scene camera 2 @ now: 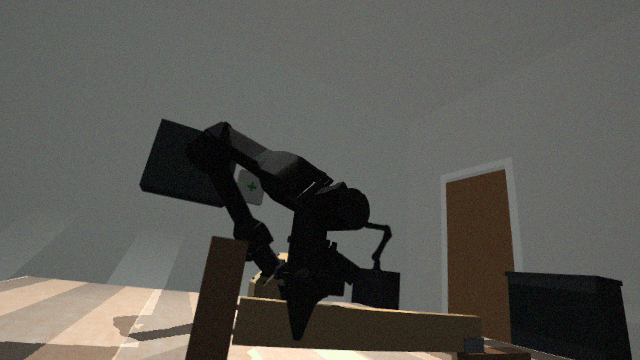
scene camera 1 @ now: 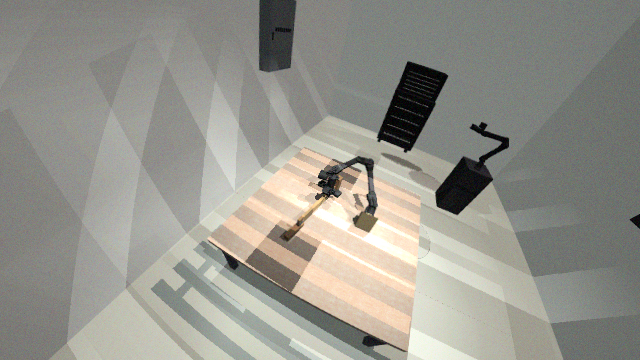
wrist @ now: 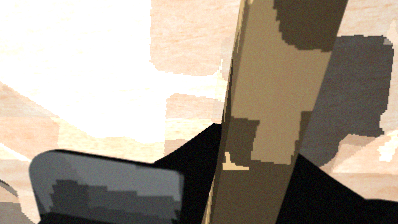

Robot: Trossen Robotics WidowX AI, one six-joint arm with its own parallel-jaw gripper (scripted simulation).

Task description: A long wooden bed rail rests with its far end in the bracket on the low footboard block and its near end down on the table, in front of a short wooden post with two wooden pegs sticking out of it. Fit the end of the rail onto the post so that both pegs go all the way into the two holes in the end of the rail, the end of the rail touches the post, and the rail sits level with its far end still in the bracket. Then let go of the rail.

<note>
In view: my gripper (scene camera 2: 294, 338) and a wooden rail (scene camera 2: 260, 321).
The wooden rail is seen too in the wrist view (wrist: 278, 62). My gripper also shows in the wrist view (wrist: 238, 135).
</note>
